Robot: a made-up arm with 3 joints.
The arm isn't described. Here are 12 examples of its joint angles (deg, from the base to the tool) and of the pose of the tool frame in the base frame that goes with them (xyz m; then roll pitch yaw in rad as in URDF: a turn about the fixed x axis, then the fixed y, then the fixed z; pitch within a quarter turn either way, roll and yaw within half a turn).
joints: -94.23 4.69 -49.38
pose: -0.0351 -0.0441 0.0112 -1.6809 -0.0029 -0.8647
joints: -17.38 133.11 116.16
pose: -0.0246 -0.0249 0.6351 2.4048 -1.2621 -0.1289
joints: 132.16 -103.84 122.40
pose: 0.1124 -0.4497 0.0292 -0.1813 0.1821 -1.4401
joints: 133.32 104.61 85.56
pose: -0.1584 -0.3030 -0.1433 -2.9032 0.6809 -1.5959
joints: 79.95 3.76 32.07
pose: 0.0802 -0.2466 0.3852 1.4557 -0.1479 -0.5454
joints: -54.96 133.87 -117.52
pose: 0.0436 -0.1394 0.3538 2.5180 0.2387 -1.2350
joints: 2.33 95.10 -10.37
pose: -0.1817 0.1617 0.2725 -0.0036 0.1405 1.6592
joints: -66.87 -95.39 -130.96
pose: 0.0978 0.1605 -0.1192 0.1965 1.1125 -1.4312
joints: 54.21 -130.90 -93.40
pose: 0.1486 0.0962 0.2066 -2.4540 0.5793 1.5244
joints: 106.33 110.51 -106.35
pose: -0.0859 0.0924 -0.0182 -0.3430 -0.0168 1.4720
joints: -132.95 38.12 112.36
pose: -0.2412 0.2933 -0.1611 -0.7048 0.4760 1.9142
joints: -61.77 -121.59 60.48
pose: 0.0173 0.2997 0.4213 2.3091 -0.8969 1.9972
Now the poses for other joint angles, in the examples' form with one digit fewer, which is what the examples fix.
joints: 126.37 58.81 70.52
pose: -0.137 -0.405 0.031 2.684 0.336 -1.387
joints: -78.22 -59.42 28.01
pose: 0.127 0.253 0.246 -1.979 -0.997 0.596
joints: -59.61 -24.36 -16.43
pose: 0.114 0.111 0.122 -0.930 -0.200 -0.470
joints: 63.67 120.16 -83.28
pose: -0.093 0.002 0.030 -0.501 0.357 1.634
